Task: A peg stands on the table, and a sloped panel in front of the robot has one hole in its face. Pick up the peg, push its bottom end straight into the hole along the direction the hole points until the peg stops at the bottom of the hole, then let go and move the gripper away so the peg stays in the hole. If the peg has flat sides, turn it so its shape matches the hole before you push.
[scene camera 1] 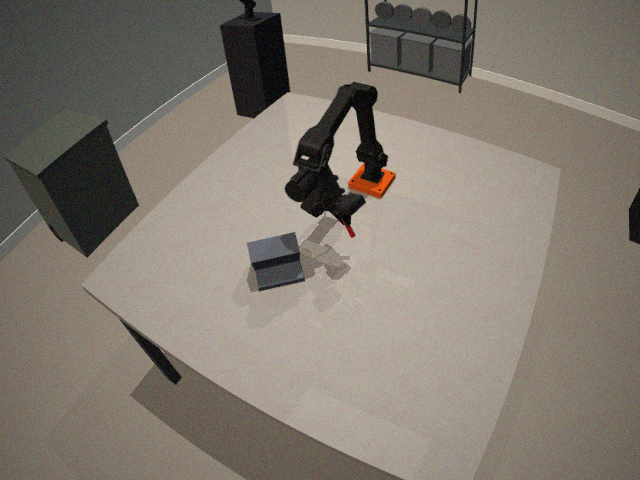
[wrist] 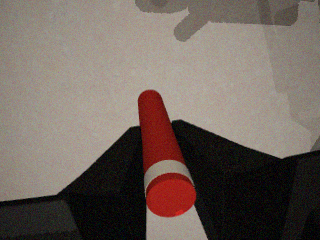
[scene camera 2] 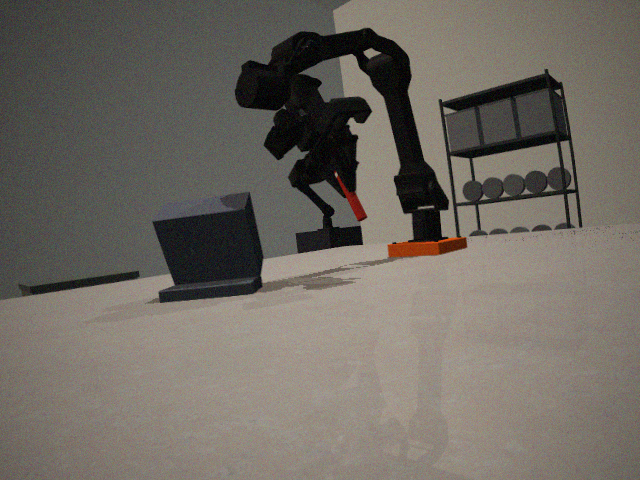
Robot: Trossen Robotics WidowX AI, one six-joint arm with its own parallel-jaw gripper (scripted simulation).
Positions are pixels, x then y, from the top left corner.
my gripper: scene camera 1 347,224; wrist; scene camera 2
same spot on my gripper: (wrist: 235,185) = (scene camera 2: 322,168)
same spot on sloped panel: (scene camera 1: 282,249) = (scene camera 2: 216,207)
